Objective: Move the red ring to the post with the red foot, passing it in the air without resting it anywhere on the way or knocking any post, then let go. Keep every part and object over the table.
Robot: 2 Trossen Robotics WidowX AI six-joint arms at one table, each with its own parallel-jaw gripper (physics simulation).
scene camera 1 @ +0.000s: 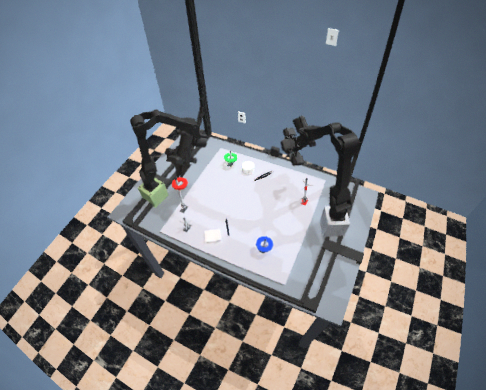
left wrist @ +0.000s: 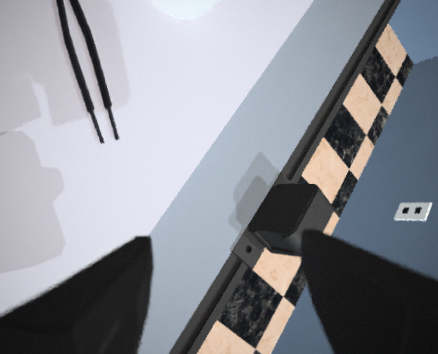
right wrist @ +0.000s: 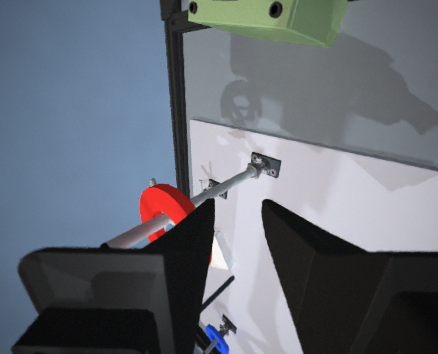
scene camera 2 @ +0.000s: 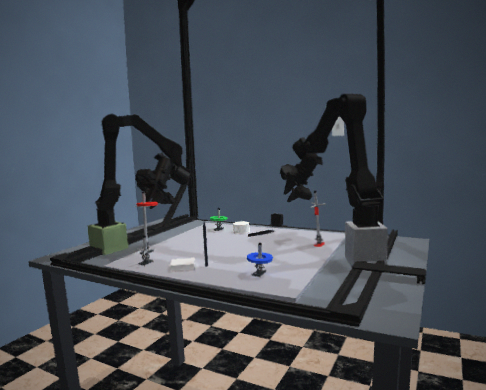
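Pixels of known places: left gripper, fingertip midpoint: [scene camera 1: 284, 152] [left wrist: 227, 247] [scene camera 2: 286, 198]; right gripper, fingertip midpoint: [scene camera 1: 179, 177] [right wrist: 238, 206] [scene camera 2: 148, 206]; left arm's base, link origin: [scene camera 1: 337, 215] [scene camera 2: 365, 224]; right arm's base, link origin: [scene camera 1: 150, 185] [scene camera 2: 106, 224].
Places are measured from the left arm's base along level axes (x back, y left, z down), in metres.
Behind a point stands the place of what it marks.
The red ring [scene camera 1: 183, 187] {y -0.125, x -0.676, z -0.063 m} [scene camera 2: 152, 204] {y -0.126, x -0.673, z -0.061 m} [right wrist: 172, 197] {y -0.173, x -0.725, z -0.061 m} sits high around a tall grey post [scene camera 1: 182, 197] {y -0.130, x -0.702, z 0.016 m} [scene camera 2: 145, 230] {y -0.129, x -0.705, z 0.028 m} [right wrist: 232, 180] {y -0.138, x -0.709, z 0.027 m} at the left of both scene views. The post with the red foot [scene camera 1: 306, 185] {y -0.136, x -0.126, z -0.043 m} [scene camera 2: 317, 225] {y -0.148, x -0.121, z 0.034 m} stands upright at the right, with no ring on it. My right gripper [scene camera 1: 181, 172] {y -0.205, x -0.710, z -0.040 m} [scene camera 2: 157, 192] [right wrist: 238, 206] {y -0.205, x -0.710, z -0.040 m} is partly open and empty, behind the ring in the scene views; in the right wrist view its one finger overlaps the ring's edge, and contact cannot be told. My left gripper [scene camera 1: 289, 155] {y -0.371, x -0.205, z -0.027 m} [scene camera 2: 290, 194] {y -0.371, x -0.205, z -0.027 m} [left wrist: 227, 247] {y -0.371, x -0.205, z -0.027 m} is open and empty, above the back edge.
Green ring [scene camera 1: 226, 158] {y -0.419, x -0.503, z 0.054 m} [scene camera 2: 214, 218] {y -0.402, x -0.497, z 0.053 m} and blue ring [scene camera 1: 259, 247] {y 0.118, x -0.345, z 0.053 m} [scene camera 2: 250, 258] {y 0.118, x -0.349, z 0.054 m} are on short posts. A white cup [scene camera 1: 248, 168] {y -0.357, x -0.387, z 0.071 m} [scene camera 2: 241, 228] {y -0.346, x -0.386, z 0.085 m}, black tweezers [scene camera 1: 263, 176] {y -0.321, x -0.309, z 0.097 m}, a white block [scene camera 1: 212, 236] {y 0.041, x -0.553, z 0.086 m} [scene camera 2: 183, 265] {y 0.062, x -0.544, z 0.089 m}, an upright black rod [scene camera 2: 205, 245] {y 0.027, x -0.482, z 0.040 m} and a small post [scene camera 1: 186, 226] {y -0.001, x -0.673, z 0.066 m} stand or lie around.
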